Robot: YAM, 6 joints.
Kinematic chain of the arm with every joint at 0, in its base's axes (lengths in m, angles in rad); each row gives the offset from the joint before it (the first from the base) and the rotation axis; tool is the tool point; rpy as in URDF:
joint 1: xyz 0 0 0.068 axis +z
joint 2: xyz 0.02 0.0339 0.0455 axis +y
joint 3: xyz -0.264 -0.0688 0 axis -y
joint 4: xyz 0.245 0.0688 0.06 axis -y
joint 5: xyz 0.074 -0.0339 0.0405 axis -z
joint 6: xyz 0.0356 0 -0.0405 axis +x
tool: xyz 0 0 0 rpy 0 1.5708 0
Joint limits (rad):
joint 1: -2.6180..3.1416
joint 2: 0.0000..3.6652
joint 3: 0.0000..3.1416
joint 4: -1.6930..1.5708
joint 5: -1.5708..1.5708
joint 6: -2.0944..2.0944
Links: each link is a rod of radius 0.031 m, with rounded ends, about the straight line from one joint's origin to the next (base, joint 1, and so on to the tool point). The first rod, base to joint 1, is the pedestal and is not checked.
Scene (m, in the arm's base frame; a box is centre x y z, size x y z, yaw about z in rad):
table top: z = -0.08
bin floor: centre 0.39 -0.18 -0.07 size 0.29 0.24 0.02 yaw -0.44
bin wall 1: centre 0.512 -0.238 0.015 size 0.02 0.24 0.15 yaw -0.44
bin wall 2: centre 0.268 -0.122 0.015 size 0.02 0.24 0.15 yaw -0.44
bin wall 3: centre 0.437 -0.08 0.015 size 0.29 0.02 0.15 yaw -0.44
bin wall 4: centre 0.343 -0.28 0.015 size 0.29 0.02 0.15 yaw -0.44
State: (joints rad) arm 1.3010 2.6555 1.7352 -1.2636 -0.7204 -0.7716
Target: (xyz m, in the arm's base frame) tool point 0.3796 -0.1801 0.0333
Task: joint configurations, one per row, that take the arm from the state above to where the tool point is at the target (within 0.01 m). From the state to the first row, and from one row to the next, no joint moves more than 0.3 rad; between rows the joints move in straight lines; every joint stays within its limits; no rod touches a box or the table.
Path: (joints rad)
1: 1.0449 2.5886 1.7597 -1.2743 -0.7051 -0.7716
2: 0.7888 2.5216 1.7841 -1.2849 -0.6898 -0.7716
3: 0.5327 2.4547 1.8086 -1.2956 -0.6745 -0.7716
4: 0.2766 2.3878 1.8331 -1.3063 -0.6592 -0.7716
5: 0.0204 2.3208 1.8576 -1.3170 -0.6439 -0.7716
6: -0.2357 2.2539 1.8820 -1.3276 -0.6286 -0.7716
7: -0.4918 2.1869 1.9065 -1.3383 -0.6133 -0.7716
8: -0.4913 2.3860 1.8648 -1.2889 -0.6067 -0.7716
9: -0.4909 2.5850 1.8231 -1.2395 -0.6001 -0.7716

